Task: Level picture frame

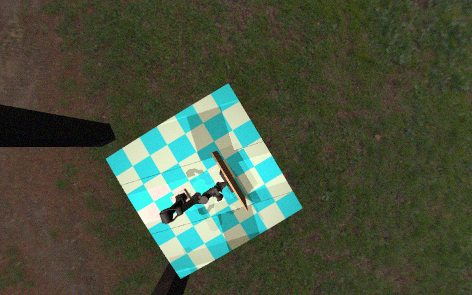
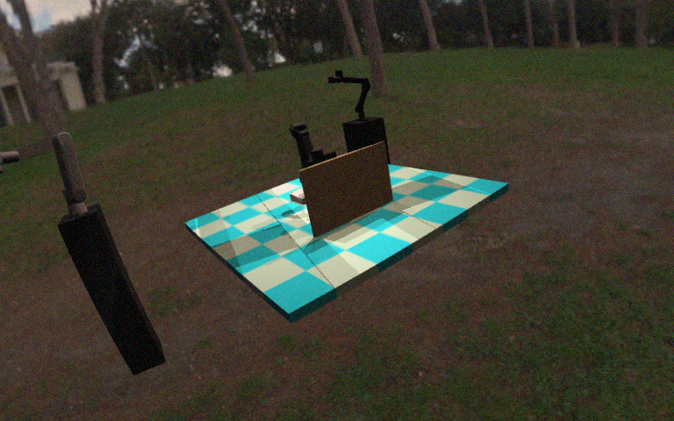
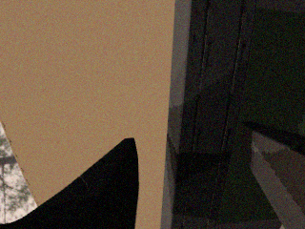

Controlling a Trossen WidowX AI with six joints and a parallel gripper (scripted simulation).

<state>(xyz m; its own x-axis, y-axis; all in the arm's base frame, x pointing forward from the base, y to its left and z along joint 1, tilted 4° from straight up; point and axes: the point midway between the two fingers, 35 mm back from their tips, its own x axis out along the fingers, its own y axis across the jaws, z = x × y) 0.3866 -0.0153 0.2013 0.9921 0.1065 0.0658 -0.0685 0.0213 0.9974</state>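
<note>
The picture frame lies 5 cm below my gripper tip and 1 cm to the left of it. The rest, counted from my gripper tip: wall panel: 6 cm below, 2 cm ahead, 1 cm to the left.
</note>
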